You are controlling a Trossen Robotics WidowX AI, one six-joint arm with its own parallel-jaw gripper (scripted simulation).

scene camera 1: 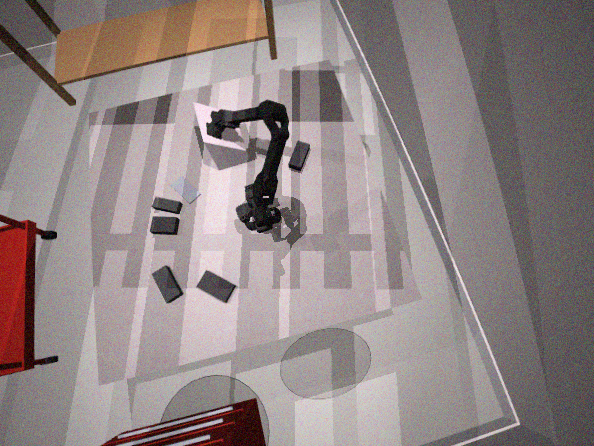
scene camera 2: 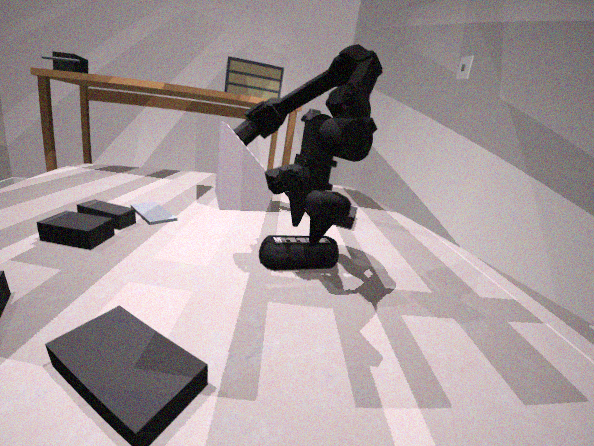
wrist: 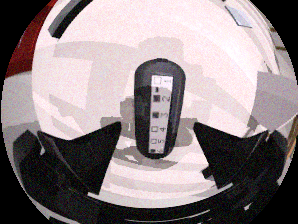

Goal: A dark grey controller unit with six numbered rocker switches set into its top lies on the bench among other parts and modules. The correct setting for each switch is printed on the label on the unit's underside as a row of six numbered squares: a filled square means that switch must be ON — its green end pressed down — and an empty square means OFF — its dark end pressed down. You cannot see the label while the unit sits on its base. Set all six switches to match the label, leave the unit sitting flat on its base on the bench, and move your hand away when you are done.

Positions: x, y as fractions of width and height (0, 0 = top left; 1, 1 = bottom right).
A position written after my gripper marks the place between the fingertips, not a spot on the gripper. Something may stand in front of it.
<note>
My gripper (scene camera 2: 0.51, 0.53) is open, with nothing in its grasp. Further things: a dark block (scene camera 2: 0.23, 0.85).
My gripper shows as well in the wrist view (wrist: 0.53, 0.56).
</note>
